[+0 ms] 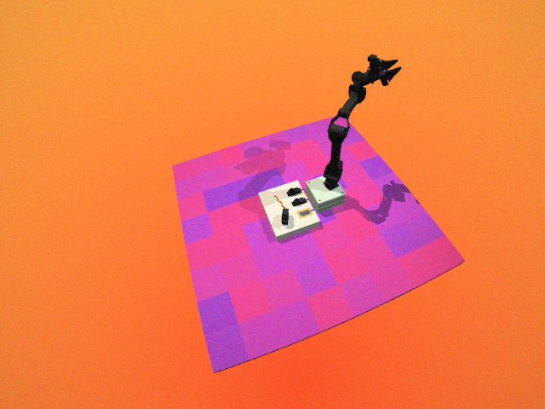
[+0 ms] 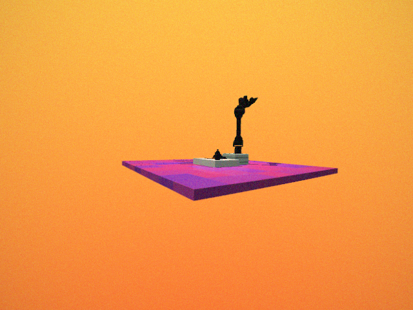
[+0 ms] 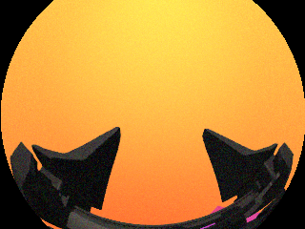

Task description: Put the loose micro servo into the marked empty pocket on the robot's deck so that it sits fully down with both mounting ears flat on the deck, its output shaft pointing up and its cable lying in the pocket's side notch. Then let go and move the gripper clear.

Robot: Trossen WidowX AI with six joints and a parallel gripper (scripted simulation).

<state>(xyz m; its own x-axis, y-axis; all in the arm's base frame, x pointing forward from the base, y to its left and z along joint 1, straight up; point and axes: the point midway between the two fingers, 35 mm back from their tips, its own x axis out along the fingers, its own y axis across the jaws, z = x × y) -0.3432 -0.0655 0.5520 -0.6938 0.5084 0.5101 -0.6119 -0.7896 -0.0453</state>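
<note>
My gripper tip is now 670 mm short of the white robot deck, 20 mm to the right of it and 630 mm above it.
</note>
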